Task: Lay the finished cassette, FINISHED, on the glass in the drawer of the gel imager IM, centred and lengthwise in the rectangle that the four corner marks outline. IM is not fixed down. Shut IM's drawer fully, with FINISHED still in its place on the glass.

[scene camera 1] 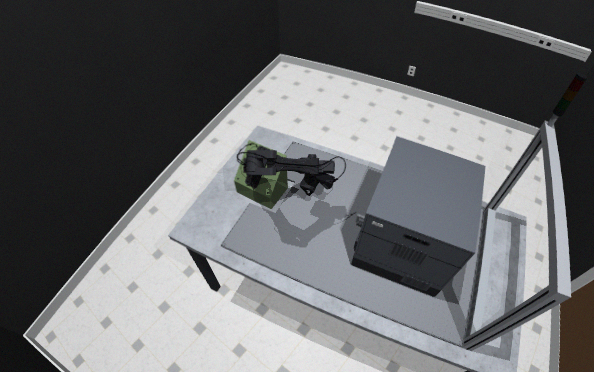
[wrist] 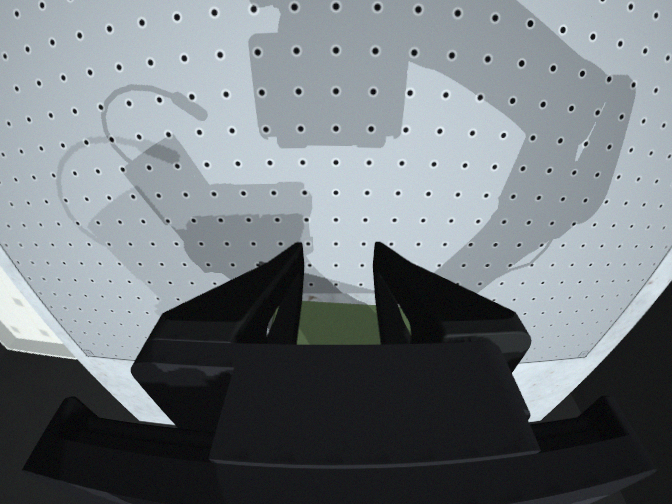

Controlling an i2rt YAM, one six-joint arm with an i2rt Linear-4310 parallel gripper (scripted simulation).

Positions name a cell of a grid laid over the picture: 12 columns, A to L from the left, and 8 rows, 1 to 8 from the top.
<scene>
A gel imager shows in scene camera 1 (I5); in the wrist view it is out of frame.
</scene>
